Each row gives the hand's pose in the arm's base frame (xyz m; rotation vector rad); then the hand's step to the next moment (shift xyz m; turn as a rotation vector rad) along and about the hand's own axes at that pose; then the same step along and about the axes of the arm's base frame.
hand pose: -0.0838 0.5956 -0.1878 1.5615 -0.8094 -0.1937
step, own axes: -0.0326 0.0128 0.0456 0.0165 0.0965 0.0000
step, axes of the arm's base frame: -0.0545 -0.0168 -0.0074 -0.0242 -0.0046 0.0948
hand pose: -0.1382 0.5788 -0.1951 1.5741 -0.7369 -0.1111
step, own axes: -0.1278 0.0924 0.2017 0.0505 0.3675 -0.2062
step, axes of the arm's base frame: -0.2337 -0.1044 0.0072 -0.0018 0.1659 0.3906
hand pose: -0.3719 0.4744 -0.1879 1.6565 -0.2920 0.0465
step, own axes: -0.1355 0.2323 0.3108 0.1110 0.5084 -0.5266
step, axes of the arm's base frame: -0.2255 -0.3019 0.1641 0.0716 0.4602 0.5755
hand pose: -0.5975 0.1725 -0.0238 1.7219 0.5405 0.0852
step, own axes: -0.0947 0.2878 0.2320 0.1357 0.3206 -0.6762
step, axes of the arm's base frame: 0.0844 -0.2841 0.2404 -0.0158 0.6292 0.4269
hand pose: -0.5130 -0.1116 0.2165 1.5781 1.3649 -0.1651
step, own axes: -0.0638 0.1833 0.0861 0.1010 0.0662 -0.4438
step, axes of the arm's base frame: 0.1661 -0.0802 0.1053 -0.1223 0.4009 0.1893
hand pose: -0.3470 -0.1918 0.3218 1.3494 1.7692 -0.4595
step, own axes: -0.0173 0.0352 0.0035 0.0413 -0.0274 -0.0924
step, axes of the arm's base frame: 0.0347 -0.0006 0.0185 -0.0645 0.0813 0.0153
